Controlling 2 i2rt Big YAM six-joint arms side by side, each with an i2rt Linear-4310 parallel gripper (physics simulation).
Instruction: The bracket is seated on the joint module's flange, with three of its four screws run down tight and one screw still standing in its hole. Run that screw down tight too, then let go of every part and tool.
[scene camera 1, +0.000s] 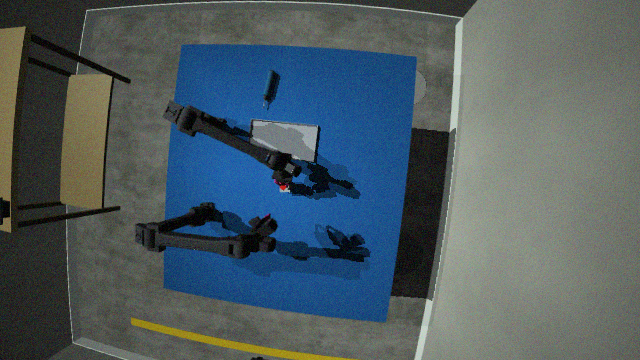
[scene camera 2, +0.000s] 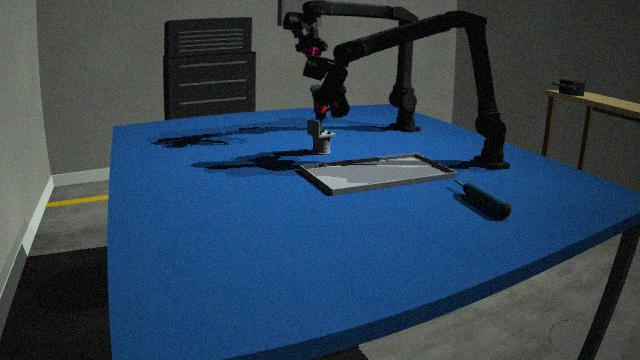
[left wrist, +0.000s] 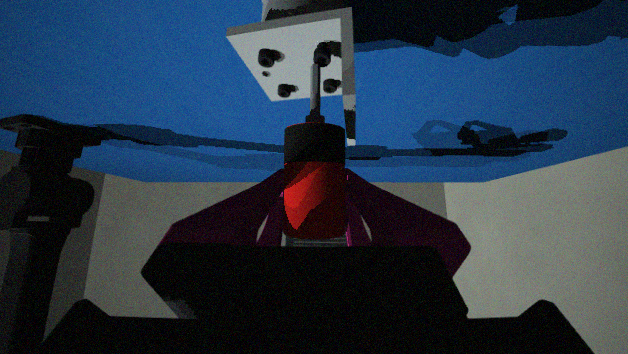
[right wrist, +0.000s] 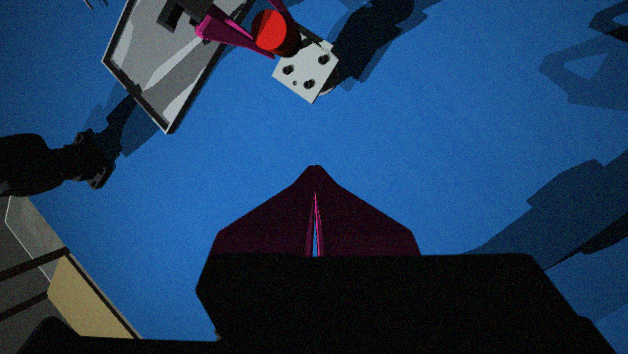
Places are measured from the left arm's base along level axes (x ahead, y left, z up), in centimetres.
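Where they show: left gripper, fingertip midpoint: (scene camera 1: 284, 186) (scene camera 2: 319, 111) (left wrist: 314, 177) (right wrist: 284, 42); right gripper, fingertip midpoint: (scene camera 1: 269, 214) (right wrist: 314, 175); left arm's base, origin of the base link: (scene camera 2: 491, 164) (right wrist: 93, 160); right arm's base, origin of the base link: (scene camera 1: 207, 211) (scene camera 2: 405, 128) (left wrist: 55, 129).
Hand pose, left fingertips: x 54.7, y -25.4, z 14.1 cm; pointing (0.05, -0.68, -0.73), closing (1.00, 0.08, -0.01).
Things, the pixels of their centre, and the offset from my left fingertips.
- pale bracket, body centre: (left wrist: 300, 90) (right wrist: 300, 63) (scene camera 2: 321, 128) (scene camera 1: 284, 186) dx -0.9, dy -0.3, dz -5.9 cm
- joint module, body centre: (left wrist: 302, 28) (scene camera 2: 321, 143) dx -0.9, dy -0.3, dz -10.9 cm
- red screwdriver, body centre: (left wrist: 314, 146) (right wrist: 284, 40) (scene camera 2: 320, 116) dx -0.1, dy +1.0, dz -1.6 cm
- upper right screw, body centre: (left wrist: 322, 49) dx +0.3, dy +1.9, dz -7.3 cm
- shallow tray, body centre: (right wrist: 183, 3) (scene camera 2: 380, 171) (scene camera 1: 281, 140) dx -10.6, dy +26.0, dz -13.3 cm
The pale bracket (scene camera 1: 285, 190) (scene camera 2: 313, 128) (left wrist: 295, 42) (right wrist: 306, 66) sits on the joint module (scene camera 2: 323, 145), which stands upright on the blue table. Four dark screw heads show in its plate in the left wrist view. My left gripper (scene camera 2: 320, 109) (left wrist: 314, 177) is shut on the red screwdriver (left wrist: 315, 145) (right wrist: 270, 31), which points down at the plate. Its tip meets the upper right screw (left wrist: 322, 56) in that view; whether it is in the socket, I cannot tell. My right gripper (scene camera 1: 268, 216) (scene camera 2: 312, 51) (right wrist: 314, 175) is shut and empty, raised away from the bracket.
A shallow tray (scene camera 1: 318, 145) (scene camera 2: 395, 184) lies beside the module, under part of the left arm in scene camera 1. A second, teal screwdriver (scene camera 1: 271, 86) (scene camera 2: 486, 201) lies on the table beyond the tray. The left arm reaches over the tray's corner.
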